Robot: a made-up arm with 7 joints.
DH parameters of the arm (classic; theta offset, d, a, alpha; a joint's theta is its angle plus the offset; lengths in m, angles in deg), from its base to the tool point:
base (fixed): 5.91 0 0.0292 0
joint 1: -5.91 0.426 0 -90
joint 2: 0 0.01 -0.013 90
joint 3: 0 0.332 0.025 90
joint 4: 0 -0.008 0.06 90
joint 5: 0 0.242 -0.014 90
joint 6: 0 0.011 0.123 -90
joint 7: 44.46 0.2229 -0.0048 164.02
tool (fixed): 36.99 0.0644 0 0
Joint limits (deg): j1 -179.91..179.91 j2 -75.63..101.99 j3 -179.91..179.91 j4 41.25..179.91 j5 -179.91..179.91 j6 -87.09..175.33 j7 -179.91..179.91
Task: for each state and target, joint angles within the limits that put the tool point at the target. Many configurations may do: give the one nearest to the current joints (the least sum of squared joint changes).
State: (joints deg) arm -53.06 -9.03 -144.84 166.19 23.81 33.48 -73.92
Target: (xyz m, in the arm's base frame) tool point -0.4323 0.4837 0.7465
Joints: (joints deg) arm -60.20 -43.54 -153.37 140.29 20.11 45.48 -75.63
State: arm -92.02 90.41 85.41 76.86 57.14 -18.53 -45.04
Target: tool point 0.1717 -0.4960 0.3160
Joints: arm -118.65 79.16 81.49 65.52 65.88 -31.48 -45.44
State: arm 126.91 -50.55 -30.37 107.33 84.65 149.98 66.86
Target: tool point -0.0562 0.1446 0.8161
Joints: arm 119.41 -21.80 -44.11 90.22 63.66 142.01 68.47
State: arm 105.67 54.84 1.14 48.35 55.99 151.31 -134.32
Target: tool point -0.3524 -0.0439 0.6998
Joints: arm 135.80 28.31 28.99 78.56 88.59 138.83 -131.84
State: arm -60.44 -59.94 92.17 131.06 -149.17 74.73 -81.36
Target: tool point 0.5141 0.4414 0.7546
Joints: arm -106.61 -61.25 96.18 117.24 -149.56 63.89 -79.81
